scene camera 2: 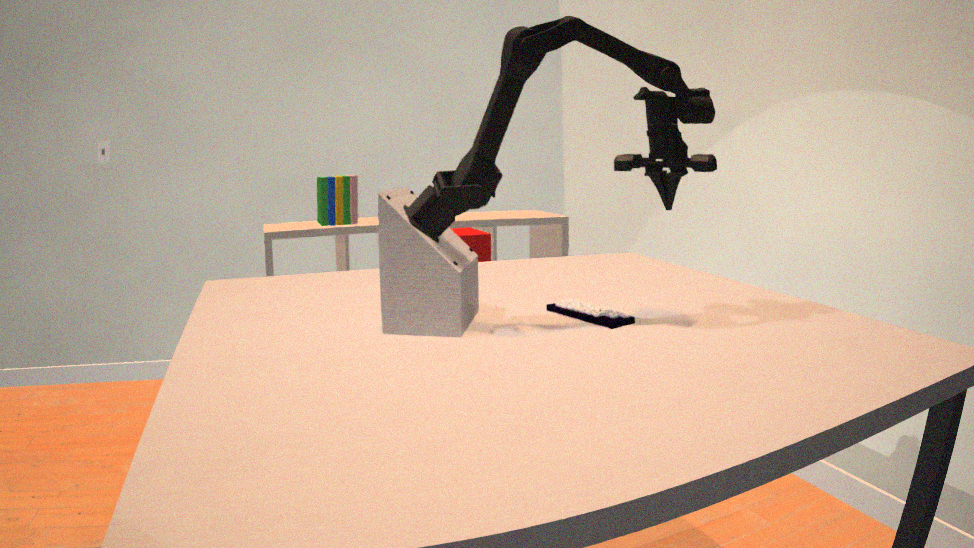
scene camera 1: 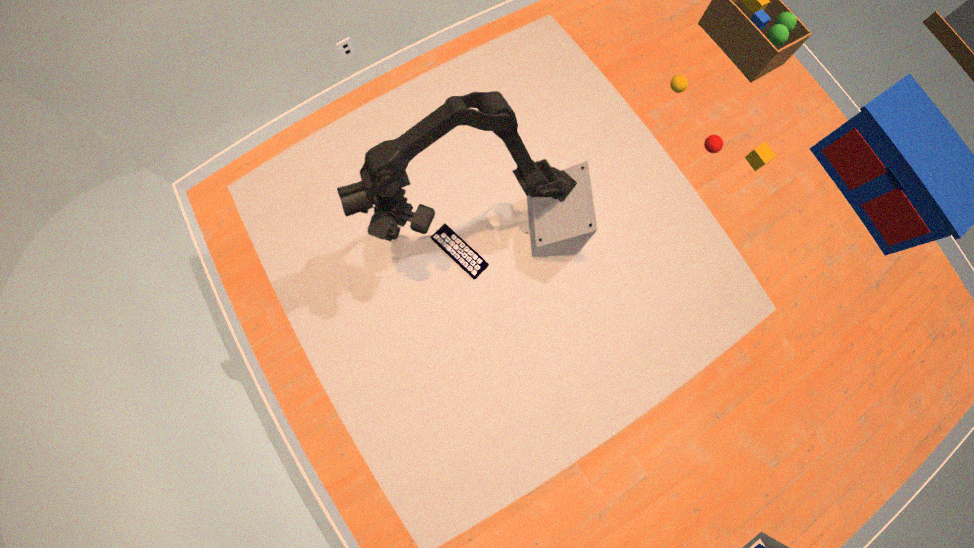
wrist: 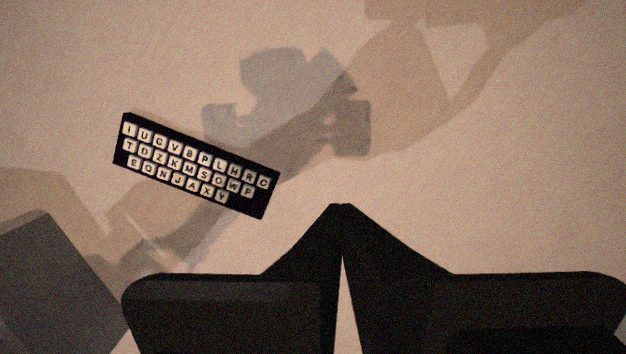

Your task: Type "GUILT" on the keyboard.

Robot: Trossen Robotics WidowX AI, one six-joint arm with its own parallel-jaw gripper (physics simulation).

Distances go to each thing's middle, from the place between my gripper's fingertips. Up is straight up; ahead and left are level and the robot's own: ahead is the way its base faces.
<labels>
Now: hand 80 mm past the black keyboard (scene camera 2: 611, 319), 120 mm to the right of it and 200 mm above it.
</labels>
